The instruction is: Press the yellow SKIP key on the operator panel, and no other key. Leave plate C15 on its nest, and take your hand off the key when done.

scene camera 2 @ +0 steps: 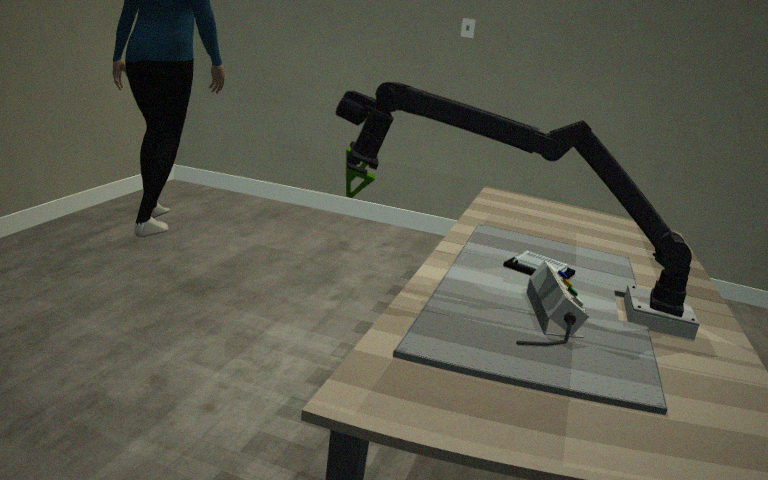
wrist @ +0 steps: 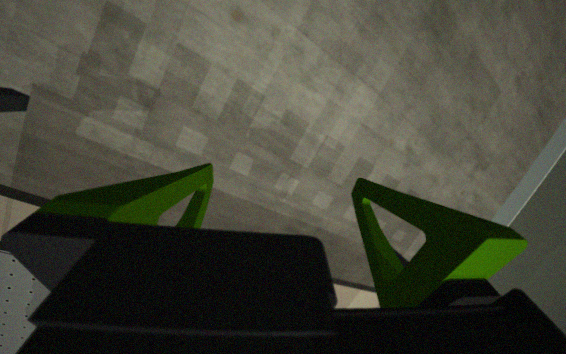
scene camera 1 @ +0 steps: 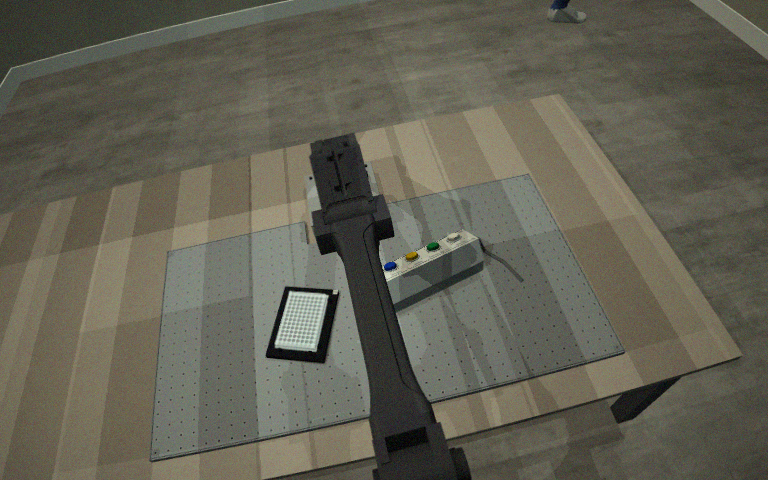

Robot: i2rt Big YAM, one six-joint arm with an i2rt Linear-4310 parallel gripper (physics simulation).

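Seen in the pictures: gripper, fingertip midpoint: (scene camera 2: 348,188) (wrist: 286,179); arm's base, link origin: (scene camera 2: 665,305).
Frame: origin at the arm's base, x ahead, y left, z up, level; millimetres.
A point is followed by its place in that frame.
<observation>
The yellow SKIP key (scene camera 1: 411,256) {z 43, x 255, y 144 mm} (scene camera 2: 567,282) {z 42, x 249, y 156 mm} is on the sloped top of the operator panel (scene camera 1: 436,277) {z 20, x 297, y 190 mm} (scene camera 2: 552,297) {z 32, x 266, y 244 mm}, between the blue key (scene camera 1: 390,266) {z 43, x 274, y 99 mm} and the green key (scene camera 1: 433,246) {z 44, x 235, y 191 mm}. A white key (scene camera 1: 453,237) {z 43, x 217, y 236 mm} is at the far end. The arm hides the panel's left end in scene camera 1. White plate C15 (scene camera 1: 301,320) {z -4, x 353, y -91 mm} (scene camera 2: 538,260) {z -3, x 358, y -89 mm} sits flat on its black nest (scene camera 1: 300,356) {z -17, x 426, y -93 mm} (scene camera 2: 512,266) {z -22, x 414, y -43 mm}. My gripper (scene camera 2: 358,185) {z 116, x 807, y 123 mm} (wrist: 286,179) {z 116, x 807, y 123 mm} is open and empty, high up and beyond the table edge, far from the panel. It does not show in scene camera 1.
The panel and nest stand on a perforated grey board (scene camera 1: 209,367) {z -29, x 430, y -286 mm} (scene camera 2: 453,339) {z -29, x 407, y 428 mm} on the wooden table (scene camera 1: 45,254) {z -42, x 72, y -827 mm} (scene camera 2: 396,379) {z -42, x 441, y 602 mm}. A dark cable (scene camera 1: 504,263) {z -23, x 251, y 344 mm} (scene camera 2: 543,342) {z -22, x 251, y 348 mm} leaves the panel's end. The arm's base plate (scene camera 2: 659,319) {z -10, x 14, y 84 mm} is beside the board. A person (scene camera 2: 164,101) stands on the floor.
</observation>
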